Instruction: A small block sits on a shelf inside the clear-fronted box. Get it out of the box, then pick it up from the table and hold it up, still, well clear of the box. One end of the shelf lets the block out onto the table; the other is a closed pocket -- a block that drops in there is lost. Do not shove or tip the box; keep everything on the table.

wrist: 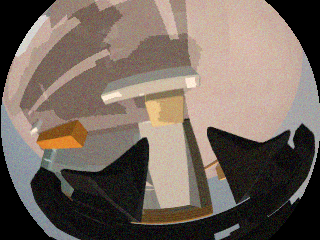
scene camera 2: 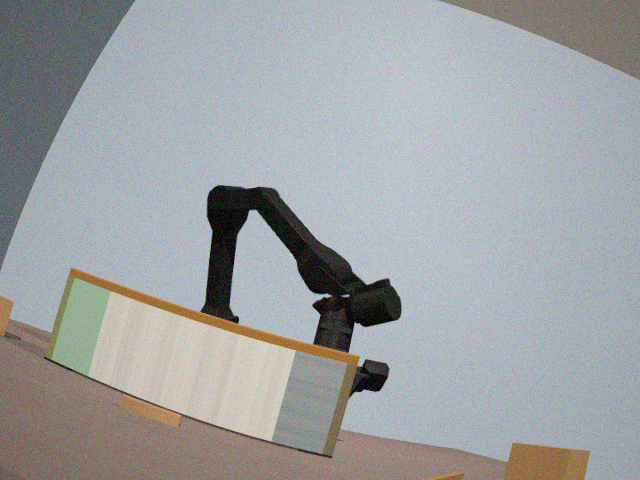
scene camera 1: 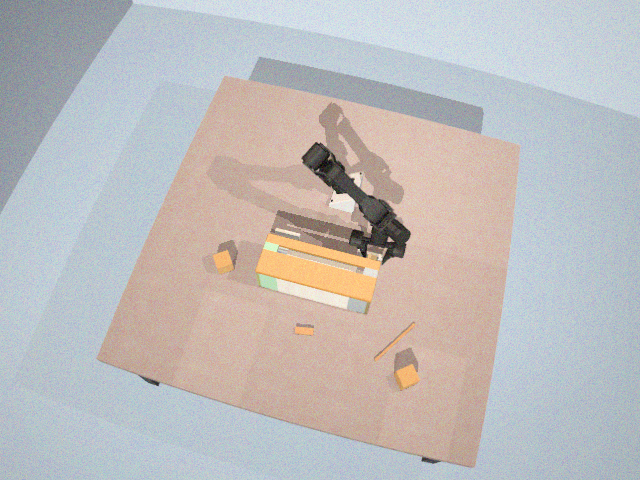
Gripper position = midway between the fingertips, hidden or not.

In view: the gripper point(scene camera 2: 315, 412), a box point(scene camera 2: 253, 382) and a tan block point(wrist: 167, 107).
The box also shows in the wrist view point(wrist: 176, 190) and in scene camera 1 point(scene camera 1: 324, 275). The gripper is seen too in the wrist view point(wrist: 178, 136) and in scene camera 1 point(scene camera 1: 373, 262). Scene camera 2 does not show the tan block, which is hidden by the box.
